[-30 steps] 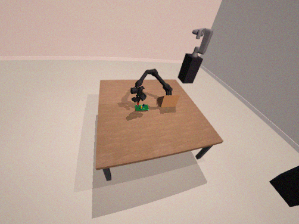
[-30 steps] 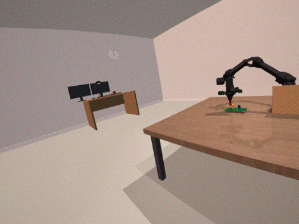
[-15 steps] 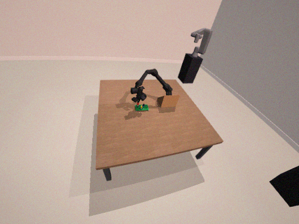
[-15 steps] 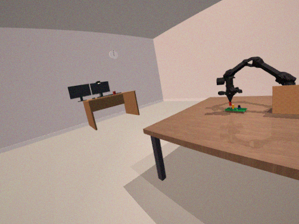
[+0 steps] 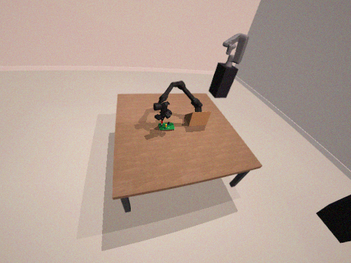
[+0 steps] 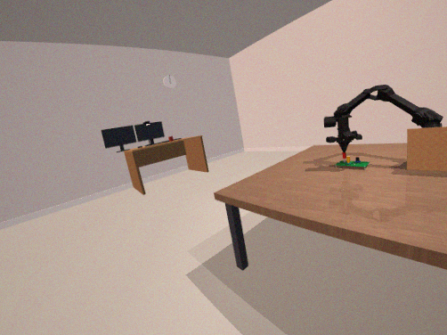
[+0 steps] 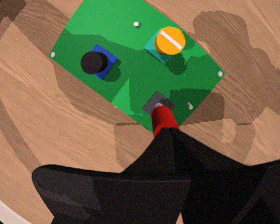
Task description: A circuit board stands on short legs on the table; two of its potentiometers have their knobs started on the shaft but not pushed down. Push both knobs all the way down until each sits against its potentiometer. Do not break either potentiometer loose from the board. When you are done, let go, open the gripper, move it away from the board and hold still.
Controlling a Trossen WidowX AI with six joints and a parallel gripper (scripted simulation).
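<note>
My gripper tip is 5 cm to the right of the yellow knob, 3 cm past it and 2 cm above it. From my gripper tip the other things lie so: red knob: 1 cm below.
</note>
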